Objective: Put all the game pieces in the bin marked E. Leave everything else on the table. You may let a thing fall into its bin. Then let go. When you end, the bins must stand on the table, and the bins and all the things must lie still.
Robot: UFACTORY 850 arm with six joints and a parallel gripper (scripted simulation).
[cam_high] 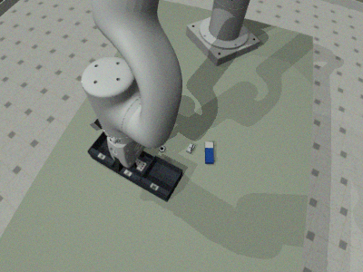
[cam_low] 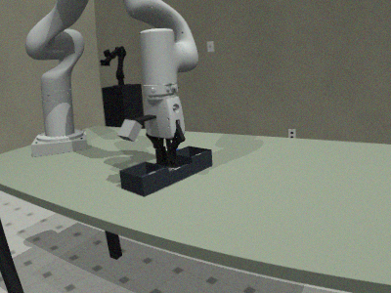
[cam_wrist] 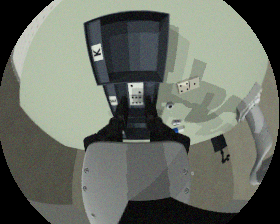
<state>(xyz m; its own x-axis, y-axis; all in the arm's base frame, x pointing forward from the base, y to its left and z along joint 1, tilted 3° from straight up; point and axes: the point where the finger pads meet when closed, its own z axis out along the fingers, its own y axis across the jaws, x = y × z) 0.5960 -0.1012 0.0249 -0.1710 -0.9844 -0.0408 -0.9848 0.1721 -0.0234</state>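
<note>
My gripper is now 10 mm short of the dark three-part bin and 30 mm above it. From my hand the other things lie so: cream domino: 100 mm behind, 50 mm below; then white domino: 40 mm below; then dark ring: 70 mm behind, 50 mm to the left, 50 mm below.
</note>
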